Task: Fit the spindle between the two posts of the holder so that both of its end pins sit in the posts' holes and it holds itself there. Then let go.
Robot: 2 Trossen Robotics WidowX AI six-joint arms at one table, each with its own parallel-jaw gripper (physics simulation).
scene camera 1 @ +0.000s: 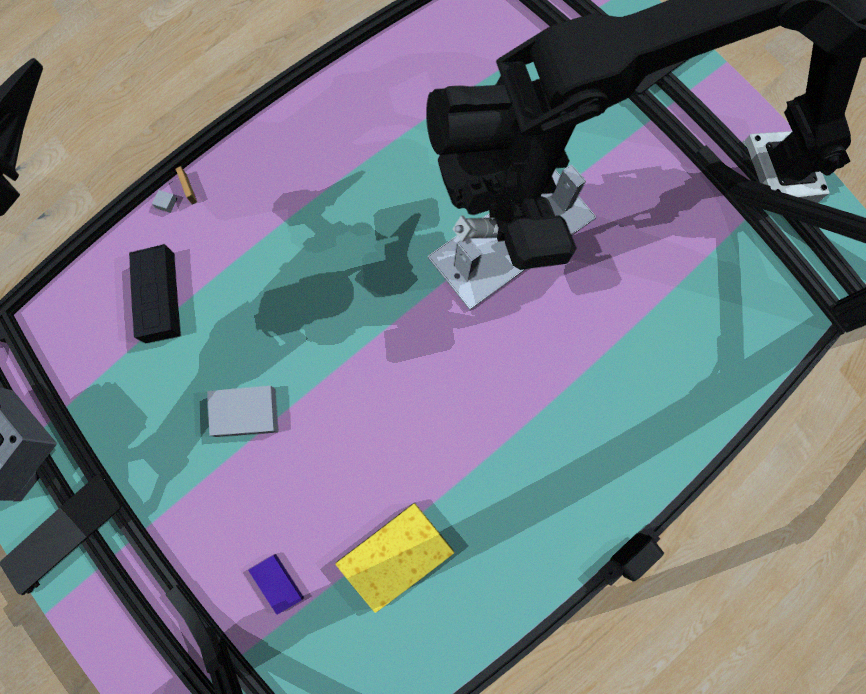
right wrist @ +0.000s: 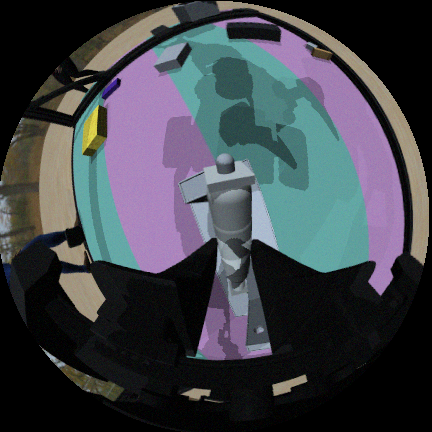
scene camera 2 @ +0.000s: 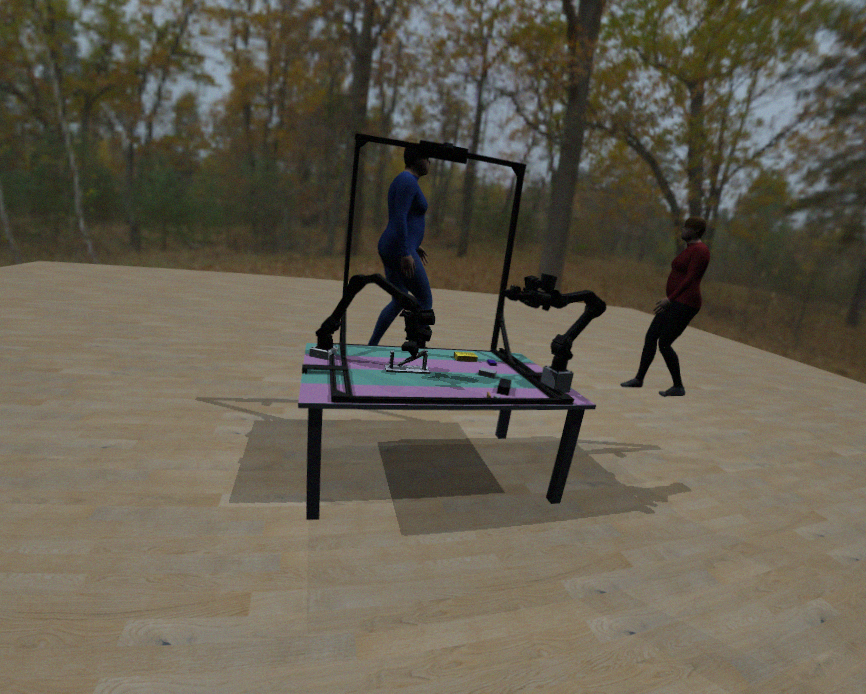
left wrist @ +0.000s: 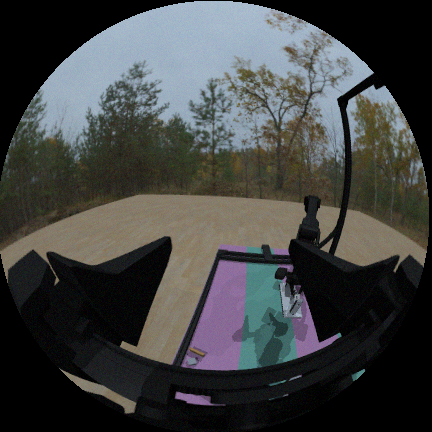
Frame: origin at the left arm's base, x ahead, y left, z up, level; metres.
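Where they show: left gripper, fingertip midpoint: (scene camera 1: 7,34) (scene camera 2: 507,293) (left wrist: 232,244); right gripper, fingertip midpoint: (scene camera 1: 498,229) (right wrist: 234,244) (scene camera 2: 415,357) (left wrist: 294,294); left arm's base, origin of the base link: (scene camera 2: 558,369); right arm's base, origin of the base link: (scene camera 1: 791,163) (scene camera 2: 324,347).
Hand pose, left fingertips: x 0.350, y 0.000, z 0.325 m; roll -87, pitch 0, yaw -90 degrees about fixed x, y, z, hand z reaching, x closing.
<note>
Each offset is from my left fingertips to the top centre of the thing.
My right gripper (scene camera 1: 503,220) (right wrist: 234,244) is shut on the grey spindle (scene camera 1: 479,228) (right wrist: 232,215), held over the holder. The holder's pale base @(dx +0.261, dy -0.306, dz -0.413 m) (scene camera 1: 473,292) (right wrist: 262,220) (scene camera 2: 406,370) (left wrist: 285,302) lies flat. In scene camera 1 the spindle's end pin @(dx +0.191, dy -0.272, dz -0.315 m) (scene camera 1: 459,228) shows above and a little left of the near post @(dx +0.186, dy -0.289, dz -0.337 m) (scene camera 1: 467,261); in the right wrist view this pin (right wrist: 225,162) is right of the post (right wrist: 193,189), outside its hole. The other post @(dx +0.335, dy -0.323, dz -0.337 m) (scene camera 1: 568,186) (right wrist: 258,317) stands beyond the gripper; the spindle's other end is unclear. My left gripper (left wrist: 232,244) (scene camera 2: 508,292) is open, empty, raised far from the holder.
A black box @(dx -0.079, dy -0.020, dz -0.386 m) (scene camera 1: 153,293), a grey block @(dx -0.107, dy -0.204, dz -0.396 m) (scene camera 1: 241,411), a purple block @(dx -0.230, dy -0.362, dz -0.406 m) (scene camera 1: 276,584) and a yellow sponge @(dx -0.115, dy -0.441, dz -0.391 m) (scene camera 1: 394,558) lie on the table. A small grey piece @(dx +0.014, dy +0.069, dz -0.406 m) (scene camera 1: 164,201) and an orange piece @(dx +0.048, dy +0.058, dz -0.397 m) (scene camera 1: 185,185) lie near the black frame rail (scene camera 1: 216,127).
</note>
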